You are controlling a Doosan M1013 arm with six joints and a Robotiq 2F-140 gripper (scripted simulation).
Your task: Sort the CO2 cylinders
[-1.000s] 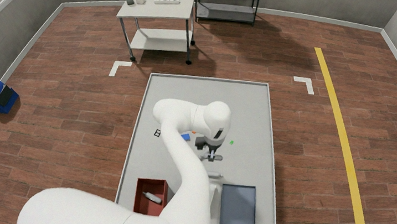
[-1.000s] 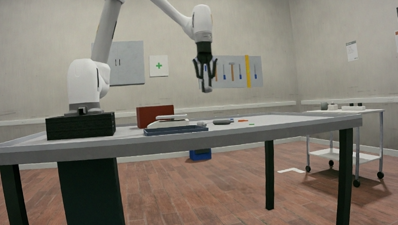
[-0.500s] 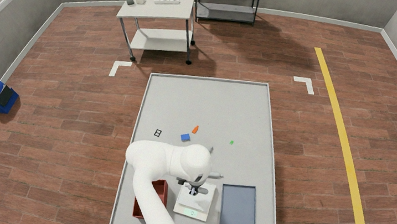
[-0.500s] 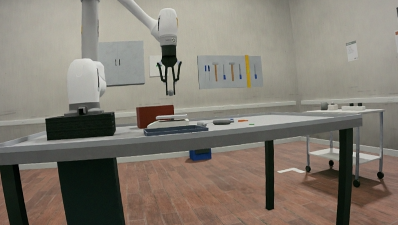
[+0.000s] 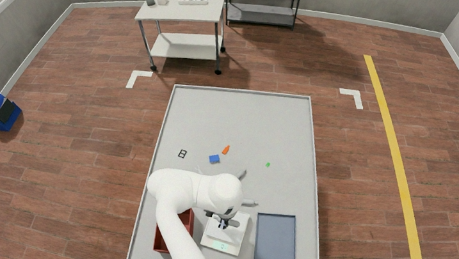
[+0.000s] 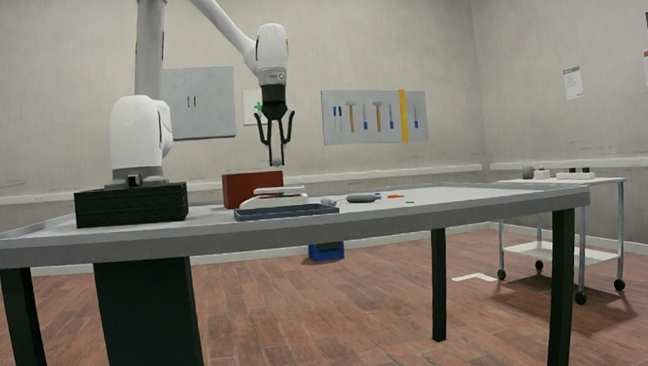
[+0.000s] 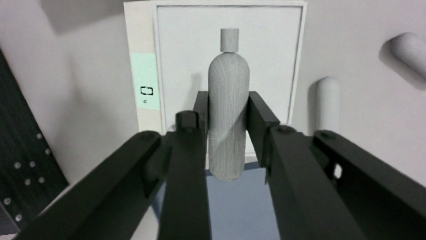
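The scale platform lies 110 mm below my hand. Round my hand: grey CO2 cylinder 130 mm ahead, 110 mm to the right, 160 mm below; scale 10 mm behind, 130 mm below; red scrap bin 50 mm behind, 230 mm to the left, 140 mm below.
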